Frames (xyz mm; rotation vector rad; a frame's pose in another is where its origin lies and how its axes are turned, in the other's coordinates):
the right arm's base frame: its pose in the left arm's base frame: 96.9 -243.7 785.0 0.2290 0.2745 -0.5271
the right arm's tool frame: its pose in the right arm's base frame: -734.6 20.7 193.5 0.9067 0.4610 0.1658
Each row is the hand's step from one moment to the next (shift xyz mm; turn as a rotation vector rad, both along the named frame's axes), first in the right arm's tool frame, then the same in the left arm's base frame.
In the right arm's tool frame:
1: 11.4 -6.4 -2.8 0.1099 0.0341 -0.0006
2: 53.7 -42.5 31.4 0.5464 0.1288 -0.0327
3: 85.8 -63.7 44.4 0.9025 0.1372 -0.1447
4: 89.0 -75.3 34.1 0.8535 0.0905 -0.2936
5: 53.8 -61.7 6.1 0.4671 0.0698 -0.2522
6: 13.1 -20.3 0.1 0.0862 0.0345 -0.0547
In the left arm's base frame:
1: 6.0 0.5 -11.9 0.1109 0.0047 -0.0305
2: 26.7 -43.9 -55.1 0.5269 0.0410 -0.1921
3: 44.2 -63.5 -86.0 0.8216 0.1350 -0.4012
4: 39.8 -56.8 -99.7 0.7404 0.2682 -0.4503
5: 14.2 -24.7 -77.0 0.4063 0.2403 -0.2527
6: 0.6 -6.1 -23.4 0.0854 0.0579 -0.0311

